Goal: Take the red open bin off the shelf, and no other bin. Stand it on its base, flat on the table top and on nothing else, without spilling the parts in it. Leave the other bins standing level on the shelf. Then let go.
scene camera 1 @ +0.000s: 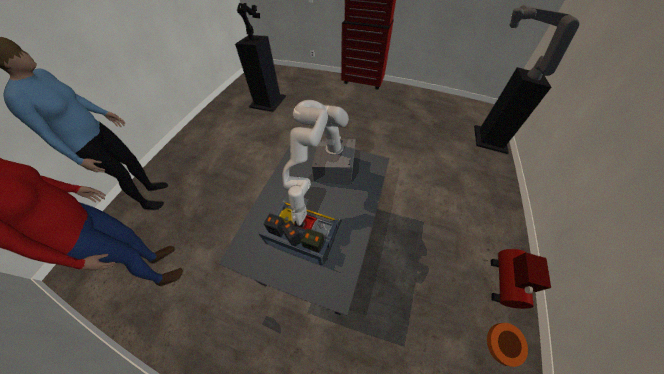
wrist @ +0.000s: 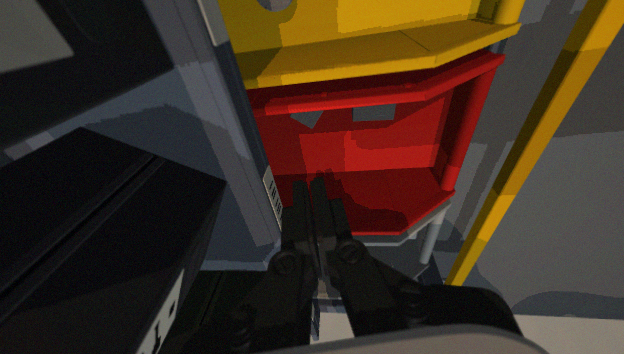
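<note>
The red open bin sits on the shelf, between the yellow bin and the grey bin. Two flat grey pieces show inside the red bin in the wrist view. My gripper is shut and empty. In the wrist view its fingertips show over the lower left part of the red bin, near the label on the bin's side. Whether they touch the bin, I cannot tell. The fingers hide that corner.
Dark cases with orange latches stand along the shelf beside the bins; a black case is close left of the fingers. A yellow bar runs along the bins' other side. The shelf stands on the grey table.
</note>
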